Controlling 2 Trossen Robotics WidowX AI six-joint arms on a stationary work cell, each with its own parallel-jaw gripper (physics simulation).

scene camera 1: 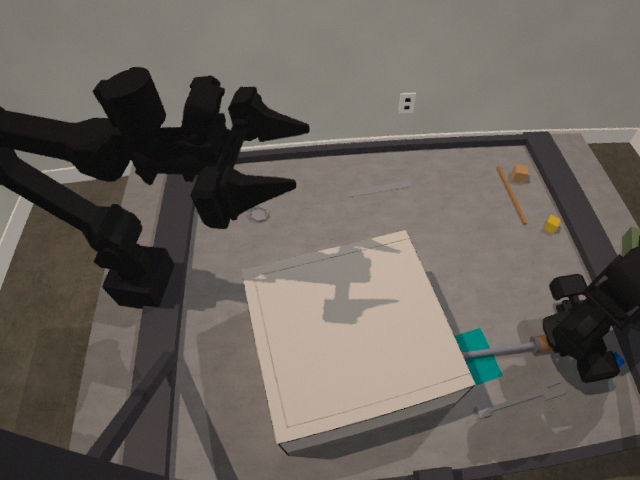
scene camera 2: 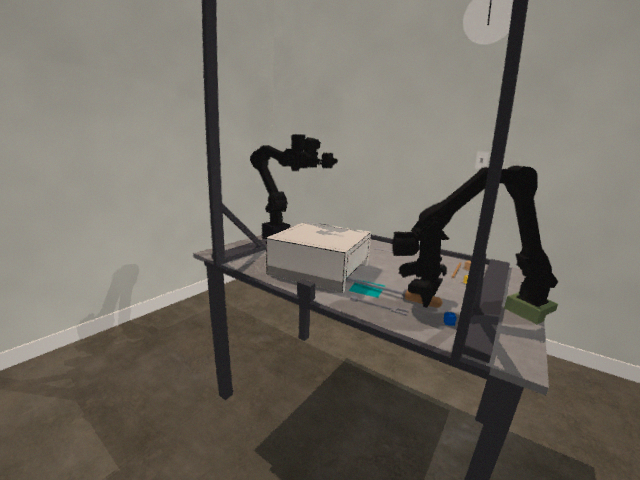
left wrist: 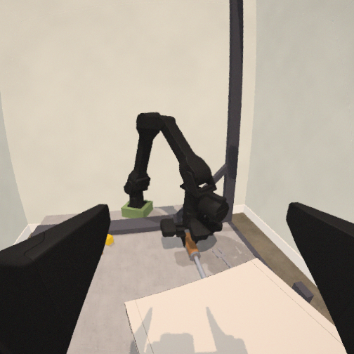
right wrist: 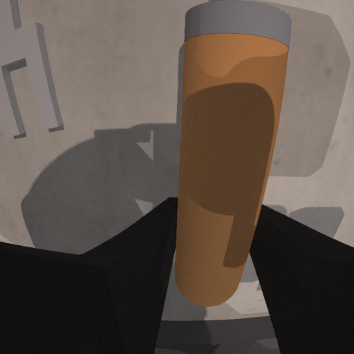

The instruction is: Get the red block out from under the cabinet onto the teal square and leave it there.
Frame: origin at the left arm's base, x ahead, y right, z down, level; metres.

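Where they show: left gripper, fingertip midpoint: (scene camera 1: 303, 154) (scene camera 2: 329, 160); right gripper, fingertip midpoint: (scene camera 2: 427, 304); left arm's base, link origin: (scene camera 1: 133, 267) (scene camera 2: 276, 223); right arm's base, link origin: (scene camera 2: 532, 299).
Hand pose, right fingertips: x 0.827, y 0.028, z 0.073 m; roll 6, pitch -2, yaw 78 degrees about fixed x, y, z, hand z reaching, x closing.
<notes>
Things, the pixels of their top centre, and the offset from my right fingertips. "spot": a spot on its surface instead.
- cream cabinet, top centre: (scene camera 1: 350, 324) (scene camera 2: 321, 234) dx -0.407, dy +0.058, dz -0.130 m
- teal square, surface spot: (scene camera 1: 488, 369) (scene camera 2: 373, 293) spot: dx -0.154, dy +0.062, dz +0.005 m
- tool's grey shaft, surface spot: (scene camera 1: 504, 350) spot: dx -0.129, dy +0.031, dz -0.014 m
- blue block, top centre: (scene camera 1: 616, 360) (scene camera 2: 450, 314) dx +0.086, dy +0.039, dz -0.020 m
- thin grey forked tool, top centre: (scene camera 1: 522, 398) (scene camera 2: 378, 303) dx -0.097, dy +0.114, dz -0.003 m
- orange stick, top centre: (scene camera 1: 511, 192) dx -0.065, dy -0.362, dz -0.002 m
- orange block, top centre: (scene camera 1: 522, 169) dx -0.038, dy -0.421, dz -0.025 m
- yellow block, top centre: (scene camera 1: 554, 220) dx +0.016, dy -0.275, dz -0.020 m
The cream cabinet (scene camera 1: 356, 330) (scene camera 2: 305, 258) (left wrist: 240, 310) stands on the table. The teal square (scene camera 1: 488, 369) (scene camera 2: 366, 290) lies at its right edge in scene camera 1. The red block does not show in any view; the space under the cabinet is hidden. My right gripper (right wrist: 210, 207) is shut on the orange handle (right wrist: 225, 150) (scene camera 2: 429, 299) (left wrist: 191, 245) of a tool, low over the table. The tool's grey shaft (scene camera 1: 504, 350) (left wrist: 200, 267) crosses above the teal square, and its far end is hidden by the cabinet. My left gripper (scene camera 1: 302, 156) is open and empty, high above the table.
A blue block (scene camera 2: 449, 318) (scene camera 1: 618, 359) lies near the right gripper. A thin grey forked tool (scene camera 1: 516, 401) (scene camera 2: 379, 305) lies in front of the teal square. An orange stick (scene camera 1: 511, 195), an orange block (scene camera 1: 520, 173) and a yellow block (scene camera 1: 552, 224) lie at the back right.
</notes>
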